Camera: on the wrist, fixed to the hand. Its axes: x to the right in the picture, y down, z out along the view.
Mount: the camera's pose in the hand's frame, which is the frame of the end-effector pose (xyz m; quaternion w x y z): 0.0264 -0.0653 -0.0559 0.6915 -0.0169 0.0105 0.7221
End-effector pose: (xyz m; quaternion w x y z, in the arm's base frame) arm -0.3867 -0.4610 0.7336 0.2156 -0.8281 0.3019 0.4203
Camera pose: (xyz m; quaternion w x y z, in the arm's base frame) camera -0.2983 -0.4562 0.7495 0.1716 0.3627 -0.8019 -0.4427
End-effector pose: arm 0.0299 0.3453 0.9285 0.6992 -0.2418 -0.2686 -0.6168
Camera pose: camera -0.0281 0.2806 0.9054 0.9277 -0.3665 0.0066 0.0713
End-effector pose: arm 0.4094 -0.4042 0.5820 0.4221 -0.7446 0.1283 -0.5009
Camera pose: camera 0.3588 -0.4085 0.6562 0.6397 -0.4241 0.6393 -0.0472
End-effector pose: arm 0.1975 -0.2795 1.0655 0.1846 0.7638 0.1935 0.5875
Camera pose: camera 0.1444 -0.2070 1.0676 0.2857 -0.6586 0.4257 -0.5508
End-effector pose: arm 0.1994 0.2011 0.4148 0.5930 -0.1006 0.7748 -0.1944
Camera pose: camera 0.1337 0.1420 0.4314 0.5406 0.4820 0.6180 0.3058
